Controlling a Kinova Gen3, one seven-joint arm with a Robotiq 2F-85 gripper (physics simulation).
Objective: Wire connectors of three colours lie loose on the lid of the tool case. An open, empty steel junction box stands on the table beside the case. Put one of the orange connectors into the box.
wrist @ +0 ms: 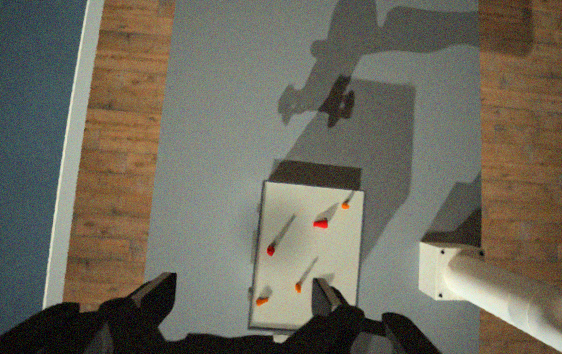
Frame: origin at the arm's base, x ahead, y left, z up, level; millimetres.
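Where they show: gripper, fingertip midpoint: [244,290]; arm's base, origin of the base link: [462,274].
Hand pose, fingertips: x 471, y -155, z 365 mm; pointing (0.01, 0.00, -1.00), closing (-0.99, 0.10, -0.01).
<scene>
Each offset is from my fingertips to the top centre of the thing. Level surfaces: height alone.
The pale lid of the tool case {88 mm back, 74 mm left, 311 mm down} [336,255] is at the lower middle of the wrist view. One orange connector {174 mm back, 27 mm right, 293 mm down} [345,205] lies near its far right corner. A second orange connector {68 mm back, 132 mm left, 293 mm down} [298,287] is near the lower middle of the lid, and a third orange connector {5 mm ahead, 155 mm left, 303 mm down} [262,301] is near its lower left corner. One red connector {120 mm back, 8 mm left, 299 mm down} [320,224] lies right of centre, and a darker red connector {16 mm back, 55 mm left, 288 mm down} [271,250] is near the left edge. My gripper [244,290] is open and empty, high above the case, its right finger overlapping the lid in view. The steel junction box does not show.
The grey table top {426 mm down} [210,150] stretches around the case, with dark shadows of the arm and case on it. A white block with a thick white tube [500,282] is at the right. Wooden floor [120,125] and a blue wall [35,125] show at the left.
</scene>
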